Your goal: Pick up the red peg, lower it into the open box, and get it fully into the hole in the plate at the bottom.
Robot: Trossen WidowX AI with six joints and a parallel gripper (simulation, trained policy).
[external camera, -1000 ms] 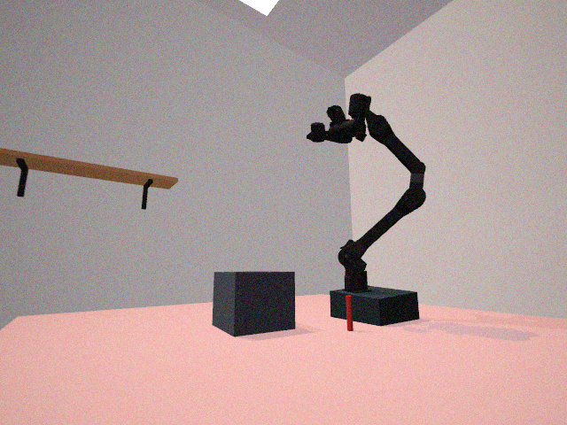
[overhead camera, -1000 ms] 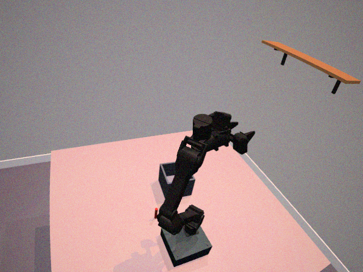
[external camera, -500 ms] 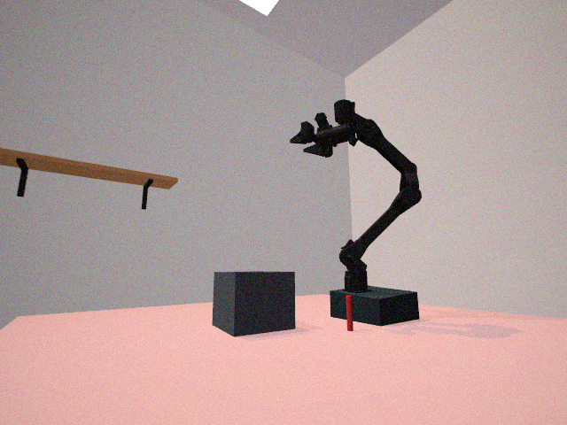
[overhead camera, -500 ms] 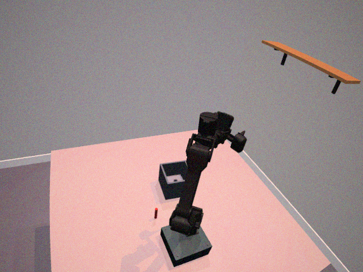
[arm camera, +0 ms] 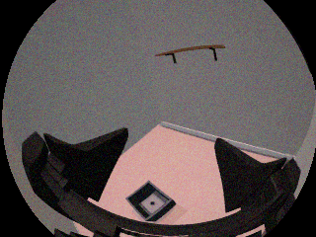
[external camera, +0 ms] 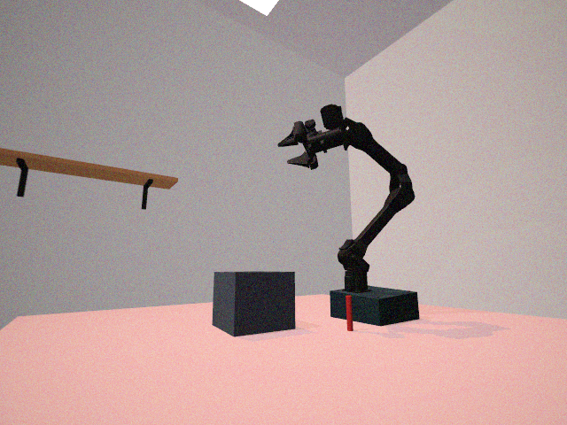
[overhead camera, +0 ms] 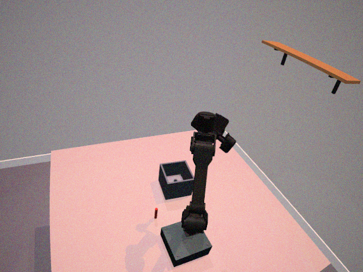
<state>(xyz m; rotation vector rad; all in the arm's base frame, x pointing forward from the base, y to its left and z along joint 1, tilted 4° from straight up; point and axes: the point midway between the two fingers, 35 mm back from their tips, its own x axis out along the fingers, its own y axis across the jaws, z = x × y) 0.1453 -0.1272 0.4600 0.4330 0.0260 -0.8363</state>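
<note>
The red peg is 490 mm below my gripper tip, 250 mm to the left of it and 40 mm behind it. From my gripper tip the other things lie so: pale plate (490 mm below, 140 mm ahead, 90 mm to the left).
</note>
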